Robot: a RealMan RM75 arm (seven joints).
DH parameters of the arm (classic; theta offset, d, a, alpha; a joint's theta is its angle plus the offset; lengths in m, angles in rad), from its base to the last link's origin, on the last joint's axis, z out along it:
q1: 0 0.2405 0 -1.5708
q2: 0 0 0 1.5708
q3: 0 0.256 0 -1.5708
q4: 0 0 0 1.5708
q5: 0 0.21 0 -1.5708
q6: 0 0 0 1.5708
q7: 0 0.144 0 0
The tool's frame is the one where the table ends.
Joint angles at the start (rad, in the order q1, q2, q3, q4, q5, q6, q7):
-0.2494, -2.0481, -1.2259, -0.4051, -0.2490, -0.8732, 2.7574
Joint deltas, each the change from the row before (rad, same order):
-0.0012, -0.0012, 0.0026, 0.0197, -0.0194, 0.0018, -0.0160
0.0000, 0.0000, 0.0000, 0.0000, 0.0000, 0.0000, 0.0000
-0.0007, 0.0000, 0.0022, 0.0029, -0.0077, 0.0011, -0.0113
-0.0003, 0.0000, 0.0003, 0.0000, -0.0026, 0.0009, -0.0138
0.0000, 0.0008, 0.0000, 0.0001, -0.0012, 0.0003, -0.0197
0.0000, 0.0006, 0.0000, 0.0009, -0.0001, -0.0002, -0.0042
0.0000, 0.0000, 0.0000, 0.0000, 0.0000, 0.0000, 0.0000
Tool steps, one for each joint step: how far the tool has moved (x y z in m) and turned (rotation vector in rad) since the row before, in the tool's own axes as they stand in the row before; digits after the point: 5 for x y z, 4 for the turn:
-0.00397, -0.00418, -0.00270, 0.0212, -0.0129, -0.0246
0.00000, 0.00000, 0.00000, 0.0000, 0.0000, 0.0000
-0.00050, -0.00083, -0.00024, 0.0050, -0.0017, -0.0148
0.00004, -0.00020, 0.00010, 0.0017, 0.0000, -0.0153
0.00015, -0.00052, -0.00005, 0.0013, 0.0001, -0.0197
-0.00003, -0.00044, -0.00017, 0.0007, -0.0005, -0.0035
0.00000, 0.00000, 0.00000, 0.0000, 0.0000, 0.0000

